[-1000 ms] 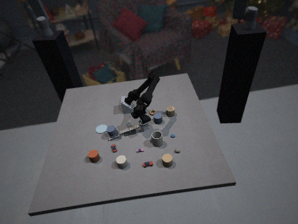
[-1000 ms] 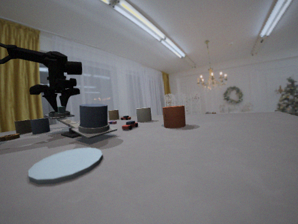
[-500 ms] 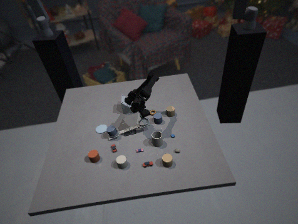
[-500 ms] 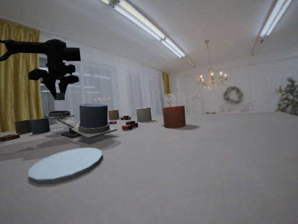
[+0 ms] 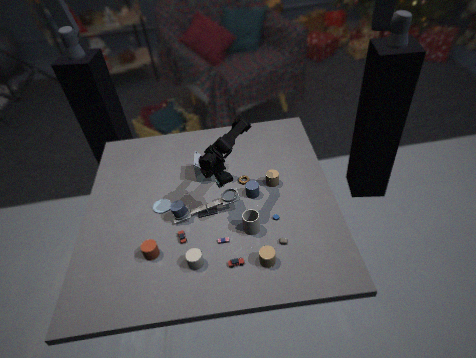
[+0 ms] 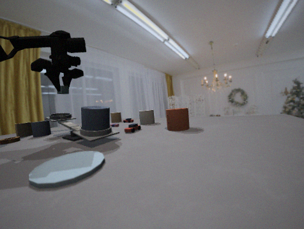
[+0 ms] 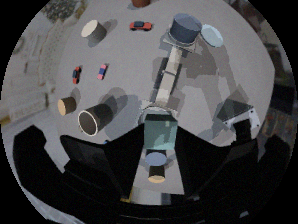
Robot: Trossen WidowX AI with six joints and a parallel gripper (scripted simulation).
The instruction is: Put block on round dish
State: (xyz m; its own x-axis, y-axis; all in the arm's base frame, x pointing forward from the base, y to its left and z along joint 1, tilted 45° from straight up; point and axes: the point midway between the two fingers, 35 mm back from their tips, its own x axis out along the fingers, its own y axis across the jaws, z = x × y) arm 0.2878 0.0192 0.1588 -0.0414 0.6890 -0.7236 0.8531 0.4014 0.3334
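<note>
Now: gripper tip 30 mm past the pale blue round dish, 330 mm to the left of it and 170 mm above it. Round my gripper tip: block (10 mm above); then small balance (20 mm ahead, 80 mm to the right, 130 mm below); then blue cup (60 mm ahead, 230 mm to the right, 110 mm below).
</note>
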